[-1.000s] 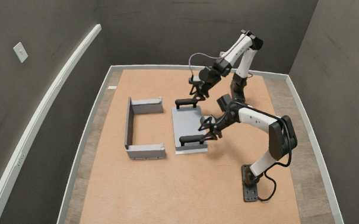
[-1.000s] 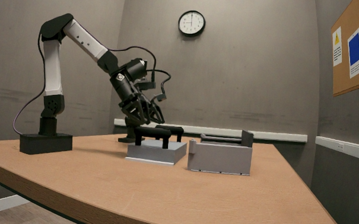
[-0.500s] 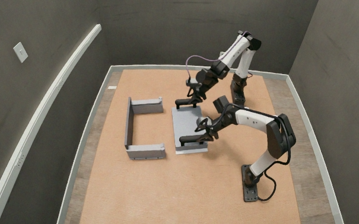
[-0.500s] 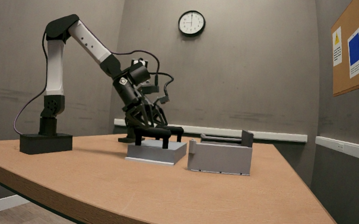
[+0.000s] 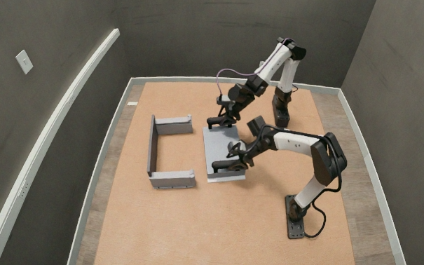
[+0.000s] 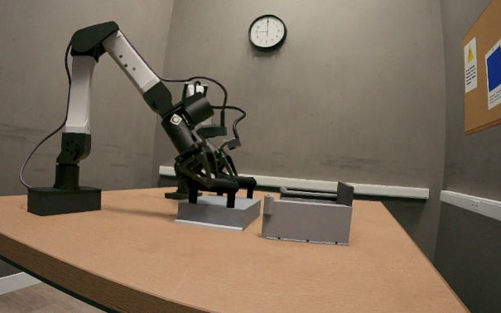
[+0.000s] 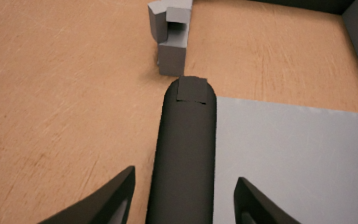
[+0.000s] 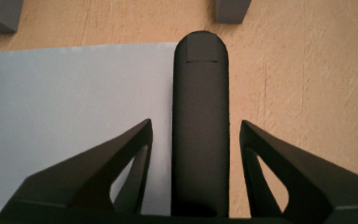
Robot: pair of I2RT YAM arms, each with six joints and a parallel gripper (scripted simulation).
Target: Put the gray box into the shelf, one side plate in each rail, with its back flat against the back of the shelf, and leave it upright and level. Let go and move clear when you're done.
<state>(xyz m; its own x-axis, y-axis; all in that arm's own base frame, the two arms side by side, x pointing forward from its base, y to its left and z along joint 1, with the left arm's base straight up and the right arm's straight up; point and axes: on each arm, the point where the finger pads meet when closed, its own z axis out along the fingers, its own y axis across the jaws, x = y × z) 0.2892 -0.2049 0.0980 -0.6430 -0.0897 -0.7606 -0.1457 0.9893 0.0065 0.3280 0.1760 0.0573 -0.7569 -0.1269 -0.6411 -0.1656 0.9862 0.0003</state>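
Now: left hand 12 cm to the left of the gray box, 6 cm above it and 2 cm short of it. From my left hand the other things lie so: back plate 34 cm ahead, 8 cm to the right, 2 cm below.
The gray box is 120 mm to the left of my right hand, 50 mm below it and 20 mm behind it. Also, from my right hand: back plate 300 mm ahead, 150 mm to the left, 10 mm below.
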